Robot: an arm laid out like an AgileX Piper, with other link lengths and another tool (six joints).
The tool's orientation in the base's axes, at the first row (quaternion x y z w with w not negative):
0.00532, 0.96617, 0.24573, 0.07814
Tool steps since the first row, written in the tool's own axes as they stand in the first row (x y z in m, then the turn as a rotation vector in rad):
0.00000, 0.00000, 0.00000, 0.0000, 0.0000, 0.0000
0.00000, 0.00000, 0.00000, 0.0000, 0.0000, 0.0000
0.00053, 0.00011, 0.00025, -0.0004, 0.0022, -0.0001
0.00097, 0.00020, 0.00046, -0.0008, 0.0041, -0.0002
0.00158, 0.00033, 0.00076, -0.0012, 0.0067, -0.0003
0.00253, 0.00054, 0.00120, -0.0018, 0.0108, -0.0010
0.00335, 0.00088, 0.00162, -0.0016, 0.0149, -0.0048
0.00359, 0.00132, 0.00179, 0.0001, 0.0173, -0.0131
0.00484, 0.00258, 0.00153, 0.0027, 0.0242, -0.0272
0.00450, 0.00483, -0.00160, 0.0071, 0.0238, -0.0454
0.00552, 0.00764, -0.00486, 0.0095, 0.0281, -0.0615
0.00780, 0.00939, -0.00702, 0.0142, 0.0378, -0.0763
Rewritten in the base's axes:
0.00000, 0.00000, 0.00000, 0.0000, 0.0000, 0.0000
0.00000, 0.00000, 0.00000, 0.0000, 0.0000, 0.0000
-0.00049, 0.00024, -0.00024, 0.0003, 0.0019, 0.0012
-0.00089, 0.00044, -0.00045, 0.0006, 0.0035, 0.0022
-0.00145, 0.00073, -0.00074, 0.0010, 0.0057, 0.0036
-0.00233, 0.00117, -0.00116, 0.0013, 0.0089, 0.0063
-0.00308, 0.00170, -0.00148, 0.0004, 0.0107, 0.0115
-0.00331, 0.00218, -0.00146, -0.0026, 0.0090, 0.0196
-0.00462, 0.00323, -0.00082, -0.0075, 0.0085, 0.0347
-0.00483, 0.00371, 0.00302, -0.0147, -0.0002, 0.0496
-0.00641, 0.00468, 0.00703, -0.0196, -0.0040, 0.0653
-0.00905, 0.00531, 0.00940, -0.0268, -0.0022, 0.0820

